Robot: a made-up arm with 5 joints.
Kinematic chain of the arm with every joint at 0, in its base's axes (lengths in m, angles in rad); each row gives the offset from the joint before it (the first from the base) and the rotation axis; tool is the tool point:
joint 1: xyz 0 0 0.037 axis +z
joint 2: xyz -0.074 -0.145 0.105 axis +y
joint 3: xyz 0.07 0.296 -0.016 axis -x
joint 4: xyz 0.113 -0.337 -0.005 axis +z
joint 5: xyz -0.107 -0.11 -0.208 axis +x
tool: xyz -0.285 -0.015 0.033
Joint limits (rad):
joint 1: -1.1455..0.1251
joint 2: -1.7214..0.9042
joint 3: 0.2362..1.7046
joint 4: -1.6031..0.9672
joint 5: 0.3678..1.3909
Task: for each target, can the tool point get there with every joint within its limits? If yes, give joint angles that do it. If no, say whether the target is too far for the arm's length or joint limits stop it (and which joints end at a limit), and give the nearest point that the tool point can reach.
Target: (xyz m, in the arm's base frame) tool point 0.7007 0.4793 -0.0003
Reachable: no: joint limits stop it (at a limit: joint 3, joint 4, joint 5) | nearest point 0.1920 0.1313 0.0921 | short by 0.623 m
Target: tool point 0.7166 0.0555 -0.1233
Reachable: no: joint limits stop it (at a limit: joint 3, joint 4, joint 5) | nearest point 0.2191 0.0170 0.0373 | short by 0.524 m
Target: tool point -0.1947 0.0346 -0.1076
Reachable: yes | joints -1.0250 -0.8323 0.3915 -0.6037 1.2292
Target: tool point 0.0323 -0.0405 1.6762
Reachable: no: too far | nearest point 0.0224 0.0246 0.8929 | short by 0.786 m
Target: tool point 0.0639 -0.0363 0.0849
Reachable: yes | joints -0.3668 -1.4174 0.9638 -1.3826 1.1041
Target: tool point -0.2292 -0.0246 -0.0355
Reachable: yes | joints -0.4787 -1.1003 0.8998 -0.6655 0.5479
